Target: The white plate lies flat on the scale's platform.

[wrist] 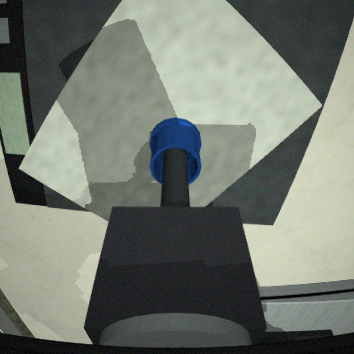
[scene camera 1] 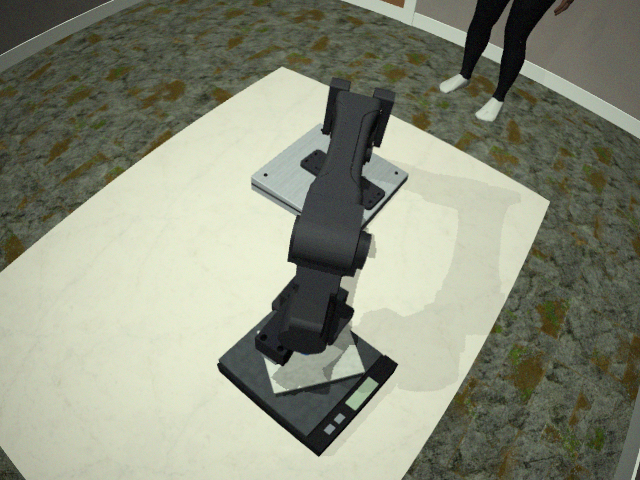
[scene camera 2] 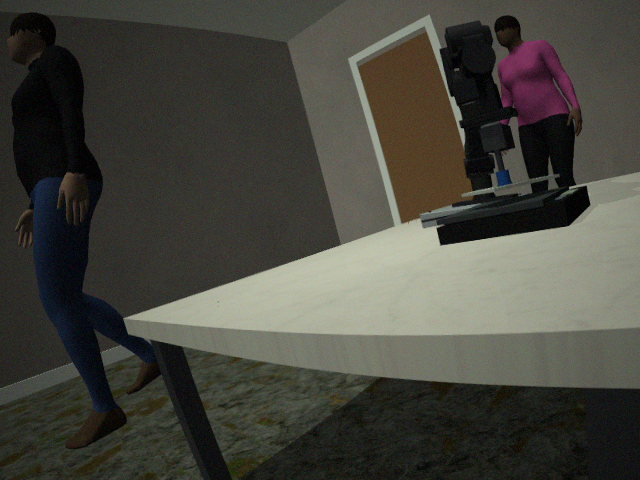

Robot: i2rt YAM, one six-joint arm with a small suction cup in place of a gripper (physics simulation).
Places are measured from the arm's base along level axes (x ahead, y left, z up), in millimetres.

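Where they show: end effector, tool point: [wrist: 174, 132] [scene camera 2: 506, 190]; arm's base, origin of the base link: [wrist: 274, 339] [scene camera 2: 484, 201].
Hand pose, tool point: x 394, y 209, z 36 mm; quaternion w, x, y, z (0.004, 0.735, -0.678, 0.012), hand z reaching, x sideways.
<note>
Each offset is from my tool point to the top centre of the thing. Level surfaces: height alone.
The white square plate {dz +13, dx +2, dy +10 mm} [scene camera 1: 348, 366] [scene camera 2: 523, 183] [wrist: 218, 70] is over the black scale's platform {dz -21, dx +10, dy +15 mm} [scene camera 1: 304, 411] [scene camera 2: 494, 221] [wrist: 281, 31]. In scene camera 2 it looks slightly tilted, with its left edge low on the platform and its right edge raised. My blue suction cup [scene camera 2: 502, 178] [wrist: 175, 151] presses on the plate near its middle. The arm hides the cup in scene camera 1. The scale's green display {dz -26, dx -5, dy +118 mm} [scene camera 1: 361, 393] [wrist: 13, 112] faces the table's near edge.
The arm's grey base plate [scene camera 1: 280, 177] sits behind the scale on the cream table {dz -66 mm} [scene camera 1: 175, 267] [scene camera 2: 366, 286]. A person in pink [scene camera 2: 532, 81] stands beyond the table by a brown door [scene camera 2: 413, 129]. Another person's legs [scene camera 2: 91, 310] are at the left.
</note>
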